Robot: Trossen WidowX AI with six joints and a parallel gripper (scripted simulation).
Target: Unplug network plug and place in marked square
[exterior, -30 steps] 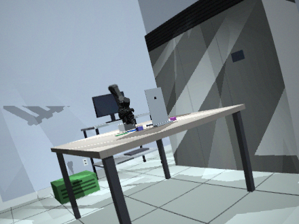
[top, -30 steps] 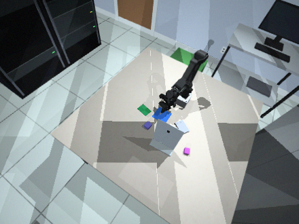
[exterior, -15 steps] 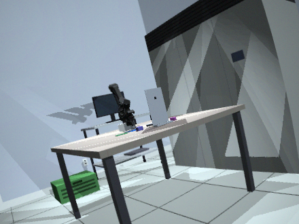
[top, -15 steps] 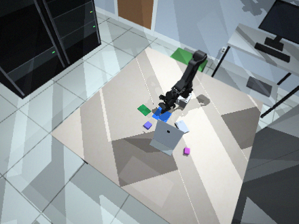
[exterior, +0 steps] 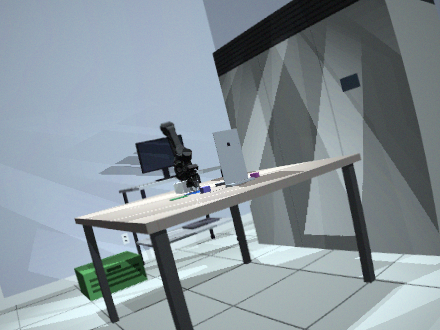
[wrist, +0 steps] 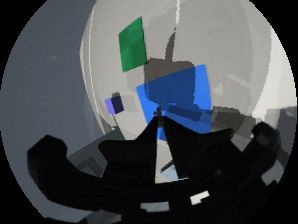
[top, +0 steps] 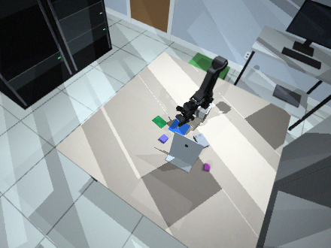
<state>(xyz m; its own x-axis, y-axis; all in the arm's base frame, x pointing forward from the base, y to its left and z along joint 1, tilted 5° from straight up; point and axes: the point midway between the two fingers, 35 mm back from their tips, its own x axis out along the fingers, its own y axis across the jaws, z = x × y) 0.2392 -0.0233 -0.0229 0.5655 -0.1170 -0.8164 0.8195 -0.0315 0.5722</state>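
Right now my gripper tip is right at the pale plug. Also, from my gripper tip: grey panel (18 cm ahead, 17 cm to the left, 11 cm above); blue square (1 cm behind, 2 cm below); pale flat plate (4 cm behind, 18 cm to the left, 2 cm below).
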